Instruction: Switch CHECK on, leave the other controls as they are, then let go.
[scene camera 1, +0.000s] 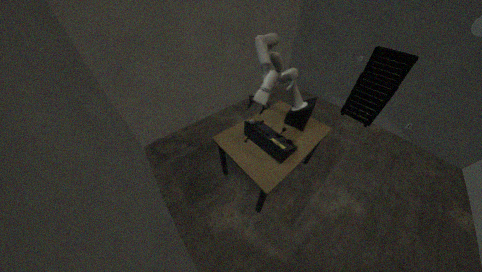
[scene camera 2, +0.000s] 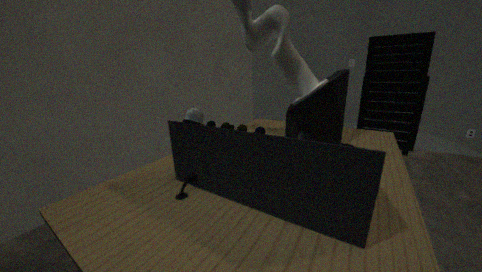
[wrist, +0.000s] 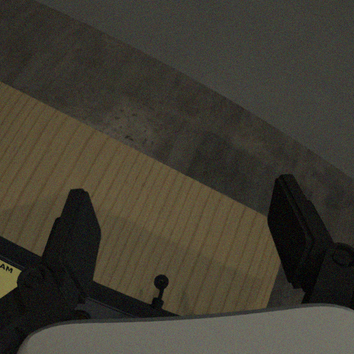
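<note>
A long black control box (scene camera 1: 267, 141) (scene camera 2: 275, 175) (wrist: 120, 300) stands on the table; part of its edge shows low in the wrist view. It carries a yellow label (scene camera 1: 278, 144) (wrist: 7, 281); "AM" is readable in the wrist view. A thin lever with a ball end (wrist: 161, 282) sticks out past the box edge. CHECK cannot be made out, nor any control's setting. My gripper (scene camera 1: 256, 108) (wrist: 182, 204) is open and empty, above and behind the box's left end in scene camera 1. It does not show in scene camera 2.
The wooden table (scene camera 1: 260, 172) (scene camera 2: 125, 215) (wrist: 50, 145) bears a dark slanted arm stand (scene camera 1: 301, 119) (scene camera 2: 320, 112) behind the box. A pale dome (scene camera 2: 194, 116) and several dark knobs (scene camera 2: 242, 128) rise above the box. A lever (scene camera 2: 182, 195) projects near its left end.
</note>
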